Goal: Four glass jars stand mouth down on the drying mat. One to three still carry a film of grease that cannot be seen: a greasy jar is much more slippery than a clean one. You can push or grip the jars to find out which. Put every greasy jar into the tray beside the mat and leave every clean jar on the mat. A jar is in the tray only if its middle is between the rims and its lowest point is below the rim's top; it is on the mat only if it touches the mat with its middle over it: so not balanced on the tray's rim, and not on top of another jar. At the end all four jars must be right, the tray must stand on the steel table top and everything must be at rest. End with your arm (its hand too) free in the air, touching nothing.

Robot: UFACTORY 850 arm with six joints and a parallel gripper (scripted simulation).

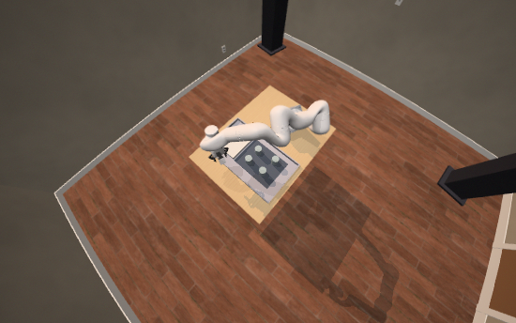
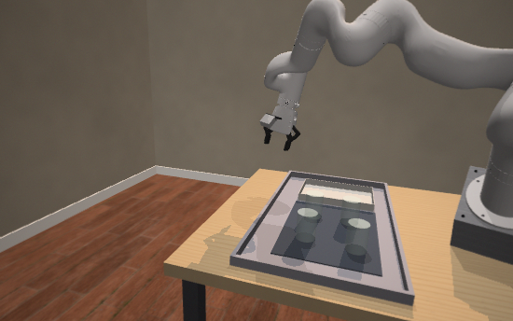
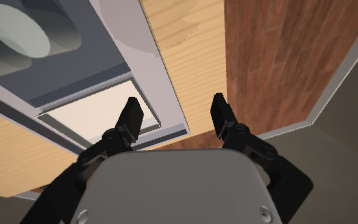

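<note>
Now: the dark drying mat 28 cm behind my hand, 18 cm to the left of it and 22 cm below it. The rest, counted from my hand: cream tray: 24 cm behind, 14 cm to the right, 22 cm below.
</note>
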